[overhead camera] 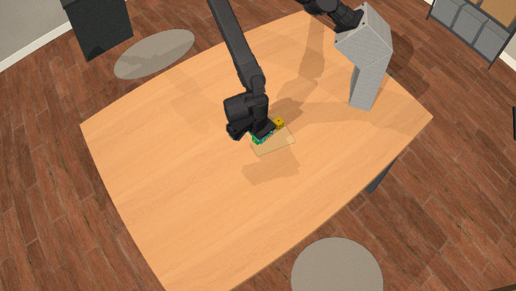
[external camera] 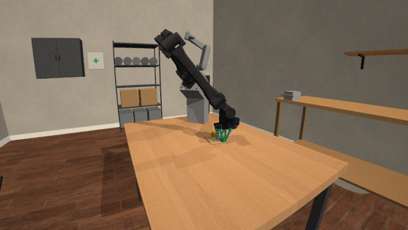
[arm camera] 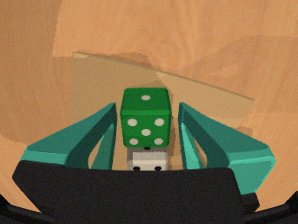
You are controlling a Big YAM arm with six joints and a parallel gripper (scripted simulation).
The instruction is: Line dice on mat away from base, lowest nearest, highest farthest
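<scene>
Now: hand right at the green die. Also, from my hand: yellow die: 90 mm behind, 30 mm to the left; tan mat: 50 mm behind, 20 mm to the left, 20 mm below; white die: 40 mm behind, 20 mm to the left.
</scene>
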